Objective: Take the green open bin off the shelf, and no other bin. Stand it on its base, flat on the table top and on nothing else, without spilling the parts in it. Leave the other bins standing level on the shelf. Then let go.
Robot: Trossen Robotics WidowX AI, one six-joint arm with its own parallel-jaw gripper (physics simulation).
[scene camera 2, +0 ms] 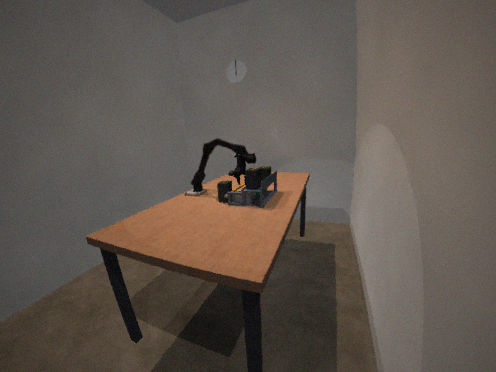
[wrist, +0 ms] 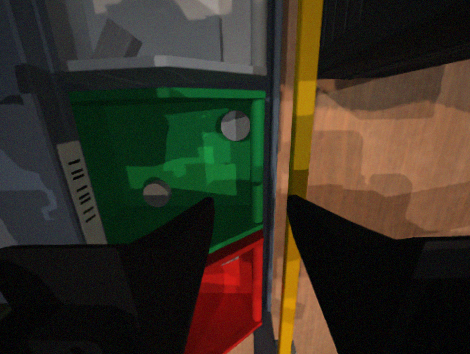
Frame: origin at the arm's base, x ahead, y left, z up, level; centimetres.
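Seen in the pictures: gripper, fingertip midpoint: [scene camera 2: 242, 185] [wrist: 250, 203]; arm's base, origin of the base link: [scene camera 2: 198, 190].
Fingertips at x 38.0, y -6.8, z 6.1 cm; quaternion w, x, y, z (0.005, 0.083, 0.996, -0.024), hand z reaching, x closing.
Pixels of each thing's top centre, then the offset from my fingertips to it. "spot": a spot on its surface instead. Level surfaces: height alone.
- green open bin, middle of its top: [wrist: 148, 188] dy -1.9, dx +5.4, dz -0.2 cm
- red bin, middle of its top: [wrist: 175, 328] dy +9.1, dx +7.3, dz -0.2 cm
- grey bin, surface spot: [wrist: 170, 30] spot: dy -11.6, dx +3.7, dz -7.4 cm
- yellow strip, middle of its top: [wrist: 300, 177] dy -0.4, dx -3.2, dz -1.8 cm
- dark case, middle of its top: [scene camera 2: 224, 181] dy -10.0, dx -10.0, dz +4.9 cm
- wooden table, its level: dz -8.3 cm
The green open bin [wrist: 110, 130] sits on the blue-grey shelf [scene camera 2: 269, 181] [wrist: 272, 165] in the wrist view, with two round grey parts inside. Its near wall faces the shelf's front rail. It cannot be made out in the scene view. My gripper [scene camera 2: 238, 181] [wrist: 250, 203] is partly open and empty. In the wrist view one fingertip overlaps the green bin's inside and the other the yellow strip, with the bin's near wall between them; their height over it is unclear. A red bin [wrist: 225, 295] and a grey bin [wrist: 170, 30] stand on either side of the green one.
A yellow strip [wrist: 300, 135] runs along the shelf's front. A dark case [scene camera 2: 224, 191] [wrist: 385, 35] stands on the wooden table [scene camera 2: 200, 240] [wrist: 350, 210] before the shelf. Dark boxes [scene camera 2: 254, 178] stand on the shelf's upper part.
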